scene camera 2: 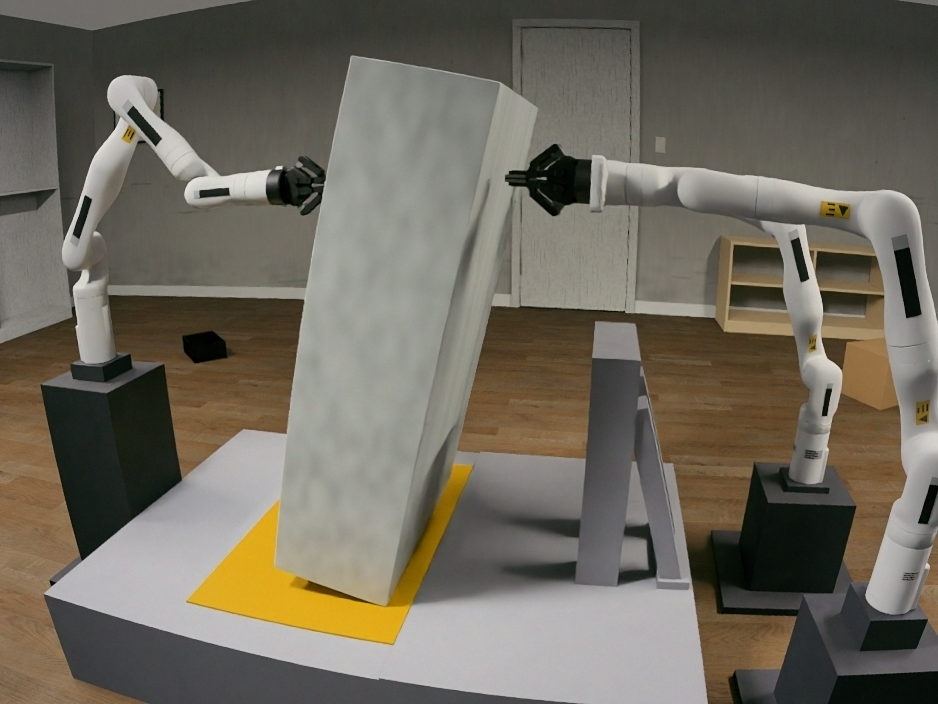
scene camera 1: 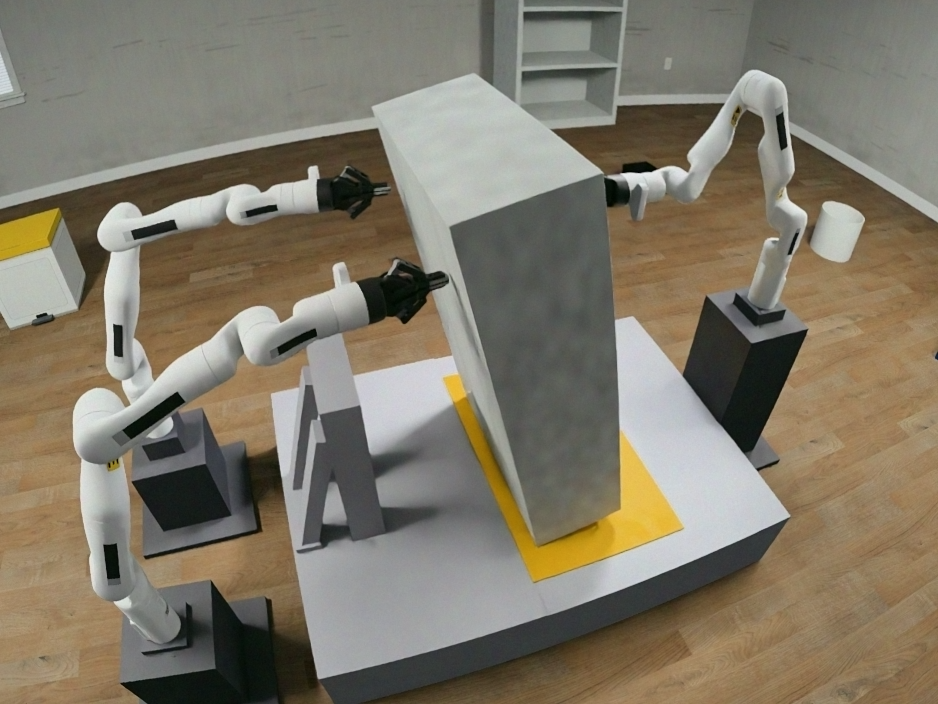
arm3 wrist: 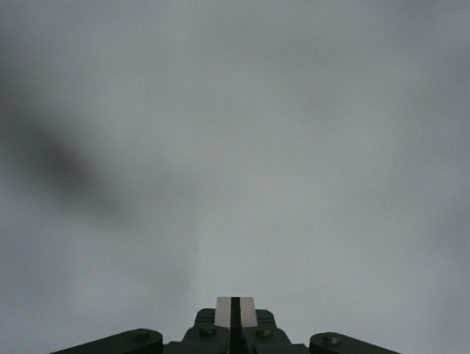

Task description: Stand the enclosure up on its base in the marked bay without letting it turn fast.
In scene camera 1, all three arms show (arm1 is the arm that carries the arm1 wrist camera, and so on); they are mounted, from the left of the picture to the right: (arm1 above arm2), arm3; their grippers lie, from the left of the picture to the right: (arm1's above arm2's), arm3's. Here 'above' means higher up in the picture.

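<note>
The tall grey enclosure (arm3 wrist: 300,150) (scene camera 1: 537,341) (scene camera 2: 378,303) stands tilted over the yellow marked bay (scene camera 1: 636,507) (scene camera 2: 242,591). In scene camera 2 it leans right, on its lower right edge, its lower left edge slightly raised. In scene camera 1, arm1's gripper (scene camera 1: 382,188) and arm2's gripper (scene camera 1: 439,280) are shut, tips at its left face. Arm3's gripper (arm3 wrist: 235,312) is shut, facing the blurred grey surface; its tips are hidden behind the enclosure in scene camera 1. In scene camera 2, the left gripper (scene camera 2: 321,184) meets the left face; a shut right gripper (scene camera 2: 516,178) is at the right face.
A grey support stand (scene camera 1: 352,454) (scene camera 2: 609,454) with slanted braces stands on the low platform (scene camera 1: 424,606) (scene camera 2: 530,644), left of the enclosure in scene camera 1 and right in scene camera 2. Dark pedestals (scene camera 1: 738,371) (scene camera 2: 113,447) carry the arms beside the platform.
</note>
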